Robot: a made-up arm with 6 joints.
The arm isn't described. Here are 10 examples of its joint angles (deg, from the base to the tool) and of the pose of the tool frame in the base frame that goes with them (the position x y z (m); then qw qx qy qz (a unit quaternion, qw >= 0)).
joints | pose
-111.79 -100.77 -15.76 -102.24 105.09 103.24 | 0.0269 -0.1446 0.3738 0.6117 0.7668 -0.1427 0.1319
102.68 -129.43 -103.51 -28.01 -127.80 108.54 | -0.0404 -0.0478 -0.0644 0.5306 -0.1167 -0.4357 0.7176
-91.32 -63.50 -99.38 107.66 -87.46 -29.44 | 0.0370 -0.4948 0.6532 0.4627 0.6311 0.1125 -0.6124
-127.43 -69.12 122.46 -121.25 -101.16 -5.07 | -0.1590 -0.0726 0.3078 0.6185 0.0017 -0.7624 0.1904
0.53 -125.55 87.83 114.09 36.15 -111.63 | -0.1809 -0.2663 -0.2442 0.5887 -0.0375 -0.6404 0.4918
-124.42 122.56 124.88 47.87 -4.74 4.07 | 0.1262 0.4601 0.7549 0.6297 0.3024 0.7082 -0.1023
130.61 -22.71 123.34 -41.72 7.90 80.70 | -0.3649 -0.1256 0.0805 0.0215 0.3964 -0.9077 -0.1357
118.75 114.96 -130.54 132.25 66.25 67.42 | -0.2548 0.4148 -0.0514 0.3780 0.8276 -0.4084 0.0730
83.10 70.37 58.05 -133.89 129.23 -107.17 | 0.1565 0.1919 -0.3229 0.6902 0.2679 0.6499 -0.1717
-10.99 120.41 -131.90 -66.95 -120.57 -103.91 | 0.4921 0.2019 0.2812 0.8563 0.2080 0.4587 -0.1147
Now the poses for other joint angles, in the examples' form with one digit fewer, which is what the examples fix.
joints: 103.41 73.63 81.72 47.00 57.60 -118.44
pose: -0.647 0.099 -0.184 0.151 -0.704 0.077 0.690
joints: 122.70 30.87 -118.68 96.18 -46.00 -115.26
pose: -0.302 0.205 -0.421 0.275 0.007 -0.811 -0.516
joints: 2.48 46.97 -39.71 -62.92 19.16 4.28
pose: 0.271 -0.099 0.070 0.531 0.241 0.085 0.808
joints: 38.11 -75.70 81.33 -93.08 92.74 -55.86
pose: 0.166 0.005 0.040 0.297 -0.034 -0.807 -0.510
